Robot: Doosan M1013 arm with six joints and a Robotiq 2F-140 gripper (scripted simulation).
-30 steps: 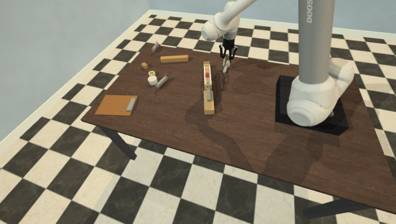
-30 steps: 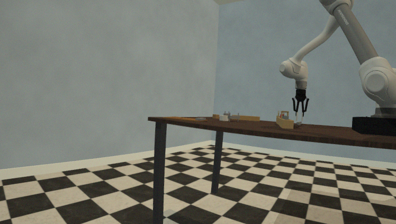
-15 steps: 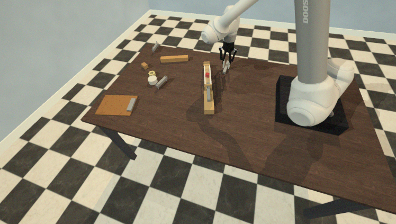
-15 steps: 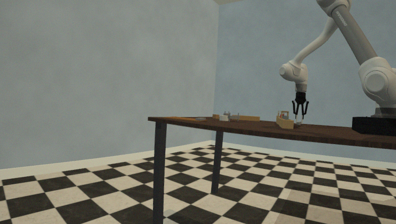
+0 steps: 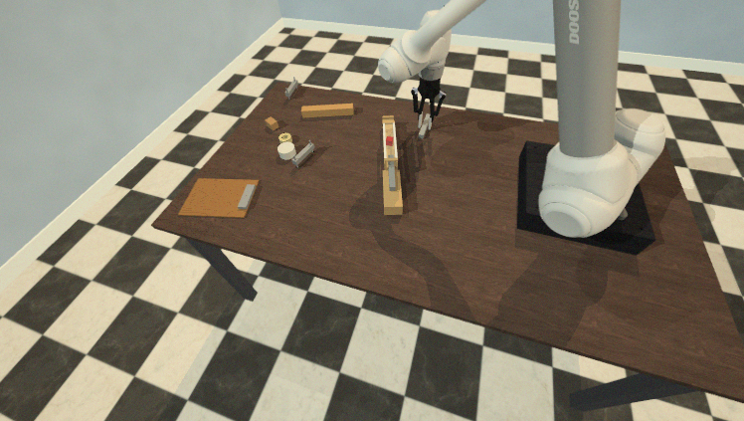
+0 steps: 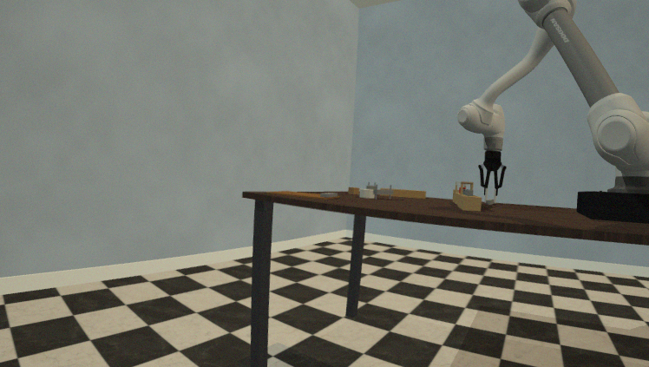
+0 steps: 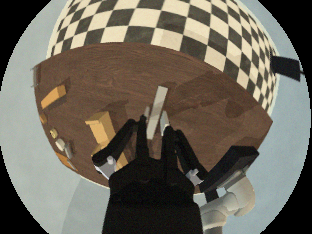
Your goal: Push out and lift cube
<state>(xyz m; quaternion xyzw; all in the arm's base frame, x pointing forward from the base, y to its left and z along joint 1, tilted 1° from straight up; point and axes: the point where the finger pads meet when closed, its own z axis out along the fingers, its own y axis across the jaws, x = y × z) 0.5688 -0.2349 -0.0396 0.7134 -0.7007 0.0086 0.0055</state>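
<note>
My gripper is now 30 mm above the grey piece. Round my hand: red cube 180 mm to the left, 90 mm ahead, 20 mm above; then wooden bar 430 mm ahead, 40 mm to the left, 20 mm below; then wooden channel 210 mm to the left, 80 mm ahead, 20 mm above.
</note>
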